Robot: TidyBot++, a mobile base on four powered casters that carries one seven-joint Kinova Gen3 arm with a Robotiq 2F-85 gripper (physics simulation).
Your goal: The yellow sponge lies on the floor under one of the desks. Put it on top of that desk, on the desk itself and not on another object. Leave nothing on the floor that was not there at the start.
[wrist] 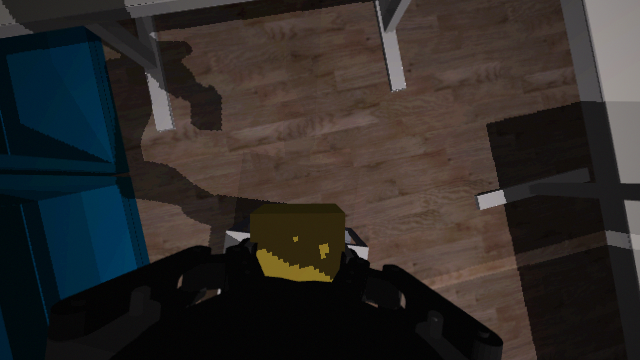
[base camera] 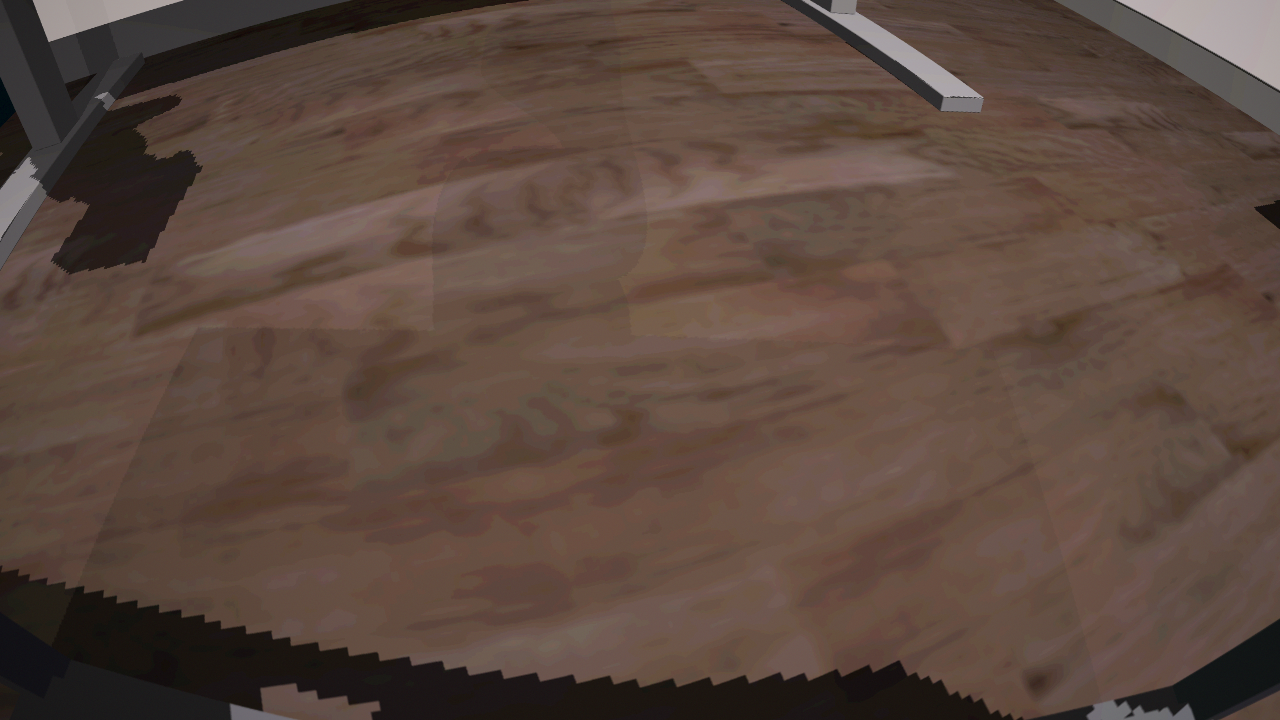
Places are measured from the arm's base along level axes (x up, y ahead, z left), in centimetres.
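Pixels of known places: gripper, fingertip midpoint: (wrist: 299,249).
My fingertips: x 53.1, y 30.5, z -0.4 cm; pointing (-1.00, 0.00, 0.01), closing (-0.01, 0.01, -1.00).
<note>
Behind a point stands the place of what it marks.
The yellow sponge (wrist: 298,245) @(x 55.9, y 31.7, z -0.3 cm) is held between the two black fingers of my gripper (wrist: 299,249) @(x 53.1, y 30.5, z -0.4 cm), high above the wooden floor. Part of it is in shadow. My gripper is shut on it and hides its lower end in the wrist view. The edge of a desk (wrist: 280,6) runs along the top of the wrist view, beyond the sponge, with two grey legs below it. Another desk (wrist: 617,150) shows at the right side of the wrist view. My gripper does not show in the base camera view.
Desk feet (base camera: 904,62) @(x -37.1, y 100.6, z -36.6 cm) (wrist: 392,65) @(x -37.1, y 103.6, z -37.1 cm) stand on the floor at the back, and another desk foot (wrist: 162,110) @(x -37.1, y 60.9, z 77.5 cm) stands farther left. A foot (wrist: 491,199) @(x -37.1, y 39.0, z -103.2 cm) of the right desk reaches inward. Blue boxy furniture (wrist: 60,100) @(x -32.0, y 57.4, z 120.5 cm) stands along the left of the wrist view.
</note>
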